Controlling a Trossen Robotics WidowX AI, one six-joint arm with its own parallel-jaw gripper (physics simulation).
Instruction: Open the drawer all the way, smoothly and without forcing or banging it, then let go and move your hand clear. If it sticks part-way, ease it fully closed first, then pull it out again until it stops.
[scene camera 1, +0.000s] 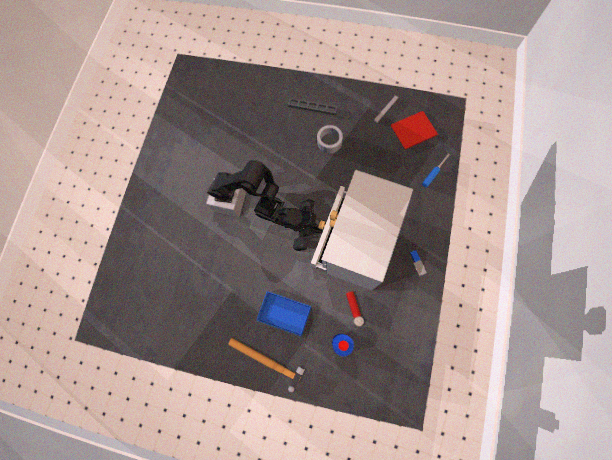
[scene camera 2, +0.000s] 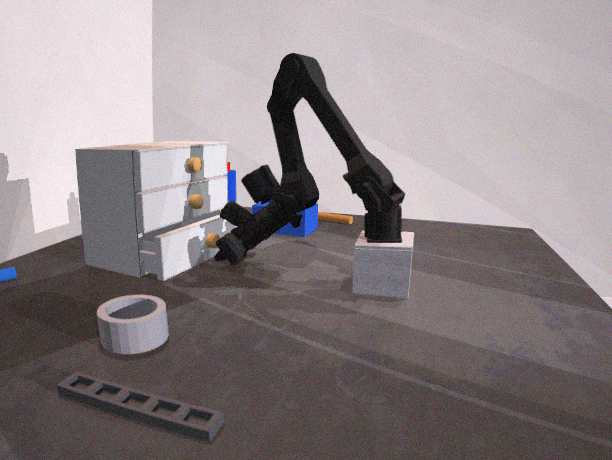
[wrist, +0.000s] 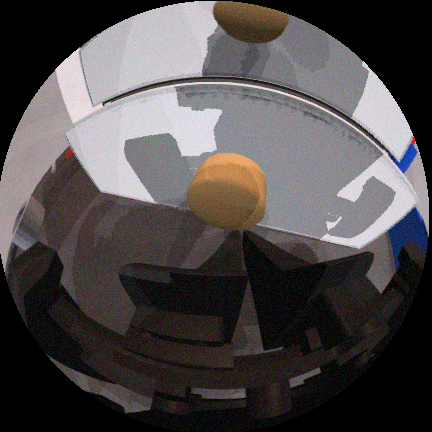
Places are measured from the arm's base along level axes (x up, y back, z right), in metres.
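Pixels of known places: gripper, fingertip midpoint: (scene camera 1: 321, 231) (scene camera 2: 215, 258) (wrist: 239, 235); arm's base, origin of the base link: (scene camera 1: 224, 193) (scene camera 2: 384, 238).
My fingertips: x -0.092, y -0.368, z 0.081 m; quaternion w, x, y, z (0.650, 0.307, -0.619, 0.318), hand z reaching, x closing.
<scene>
For each thing: its middle in the pictures, then the offset to it from my fingertips. "spot": a spot on its surface instead.
- grey-white cabinet, body centre: (wrist: 253, 51) (scene camera 2: 163, 200) (scene camera 1: 360, 232) dz +0.022, dx +0.124, dy -0.135 m
- drawer's orange knob, surface spot: (wrist: 226, 191) (scene camera 2: 216, 235) (scene camera 1: 319, 223) spot: dz -0.015, dx +0.058, dy +0.011 m
- blue bin, body centre: (scene camera 2: 285, 217) (scene camera 1: 284, 313) dz +0.318, dx +0.033, dy +0.097 m
- hammer, body centre: (scene camera 2: 312, 214) (scene camera 1: 263, 362) dz +0.493, dx +0.008, dy +0.152 m
- grey ring, body centre: (scene camera 2: 133, 322) (wrist: 26, 222) (scene camera 1: 329, 139) dz -0.376, dx +0.019, dy +0.008 m
- slotted grey strip, body centre: (scene camera 2: 134, 404) (scene camera 1: 312, 106) dz -0.532, dx +0.002, dy +0.096 m
- red block, body centre: (scene camera 1: 414, 129) dz -0.463, dx +0.000, dy -0.328 m
A grey-white cabinet (scene camera 1: 368, 228) (scene camera 2: 103, 205) with three drawers stands on the dark mat. Its bottom drawer (scene camera 2: 174, 248) (wrist: 301, 160) is pulled out a short way, and its front panel (scene camera 1: 318, 256) stands a little proud of the body. The drawer's orange knob (scene camera 2: 211, 240) (wrist: 226, 191) (scene camera 1: 322, 224) faces my gripper. My gripper (scene camera 2: 221, 253) (wrist: 239, 235) (scene camera 1: 315, 225) is shut, with its fingertips pressed together just below and in front of the knob. Nothing is between the fingers. The two upper drawers are closed.
A blue bin (scene camera 1: 283, 312) (scene camera 2: 306, 219) and a hammer (scene camera 1: 260, 358) (scene camera 2: 335, 218) lie past the arm. A grey ring (scene camera 1: 330, 138) (scene camera 2: 132, 323) and a slotted grey strip (scene camera 1: 312, 106) (scene camera 2: 149, 406) lie beside the cabinet. The arm's pedestal (scene camera 2: 383, 264) stands mid-mat. A red block (scene camera 1: 414, 129) lies behind the cabinet.
</scene>
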